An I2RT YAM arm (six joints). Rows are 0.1 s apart.
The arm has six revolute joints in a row. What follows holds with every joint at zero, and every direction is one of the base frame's. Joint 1 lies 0.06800 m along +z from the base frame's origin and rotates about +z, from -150.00 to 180.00 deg. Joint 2 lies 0.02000 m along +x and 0.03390 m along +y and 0.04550 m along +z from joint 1 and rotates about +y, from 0.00 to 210.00 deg. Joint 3 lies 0.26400 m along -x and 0.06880 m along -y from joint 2 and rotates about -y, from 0.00 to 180.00 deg. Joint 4 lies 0.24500 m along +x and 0.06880 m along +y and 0.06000 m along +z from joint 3 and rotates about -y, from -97.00 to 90.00 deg. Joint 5 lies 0.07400 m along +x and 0.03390 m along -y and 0.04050 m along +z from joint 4 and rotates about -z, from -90.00 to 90.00 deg. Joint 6 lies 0.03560 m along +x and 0.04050 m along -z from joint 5 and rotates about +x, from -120.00 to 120.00 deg. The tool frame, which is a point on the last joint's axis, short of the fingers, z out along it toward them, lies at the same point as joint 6; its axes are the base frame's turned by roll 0.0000, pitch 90.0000 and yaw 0.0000 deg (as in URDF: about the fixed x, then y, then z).
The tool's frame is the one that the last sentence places.
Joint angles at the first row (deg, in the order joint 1, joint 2, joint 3, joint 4, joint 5, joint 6):
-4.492 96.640 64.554 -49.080 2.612 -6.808
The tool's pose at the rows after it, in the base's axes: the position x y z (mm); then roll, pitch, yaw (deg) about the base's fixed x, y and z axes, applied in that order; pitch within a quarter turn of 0, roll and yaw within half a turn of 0:
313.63, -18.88, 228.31, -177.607, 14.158, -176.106
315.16, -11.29, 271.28, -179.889, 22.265, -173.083
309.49, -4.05, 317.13, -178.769, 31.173, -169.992
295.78, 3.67, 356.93, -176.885, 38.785, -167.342
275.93, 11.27, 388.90, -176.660, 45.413, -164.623
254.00, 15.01, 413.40, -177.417, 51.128, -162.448
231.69, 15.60, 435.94, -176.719, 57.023, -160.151
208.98, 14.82, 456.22, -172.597, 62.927, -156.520
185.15, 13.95, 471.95, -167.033, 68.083, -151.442
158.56, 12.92, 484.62, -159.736, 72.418, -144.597
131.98, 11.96, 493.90, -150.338, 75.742, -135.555
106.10, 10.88, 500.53, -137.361, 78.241, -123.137
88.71, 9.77, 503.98, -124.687, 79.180, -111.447
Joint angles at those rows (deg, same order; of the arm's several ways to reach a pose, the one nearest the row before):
-3.377 93.995 70.565 -52.228 0.601 -7.049
-2.438 90.456 75.636 -53.166 -3.421 -8.667
-1.278 86.390 80.401 -53.124 -4.601 -9.671
0.142 82.236 83.963 -53.080 -4.732 -9.759
1.497 77.909 86.127 -53.080 -6.546 -9.759
2.065 73.734 87.307 -53.035 -9.453 -9.781
2.086 69.735 88.379 -52.337 -11.596 -9.760
2.088 65.756 89.101 -50.786 -11.660 -9.759
2.088 61.714 89.231 -49.320 -11.660 -9.781
2.066 57.472 89.251 -48.598 -11.660 -9.759
2.066 53.428 89.295 -48.489 -11.660 -9.759
2.066 49.561 89.297 -48.534 -11.420 -9.781
2.063 46.982 89.298 -48.557 -10.636 -10.087

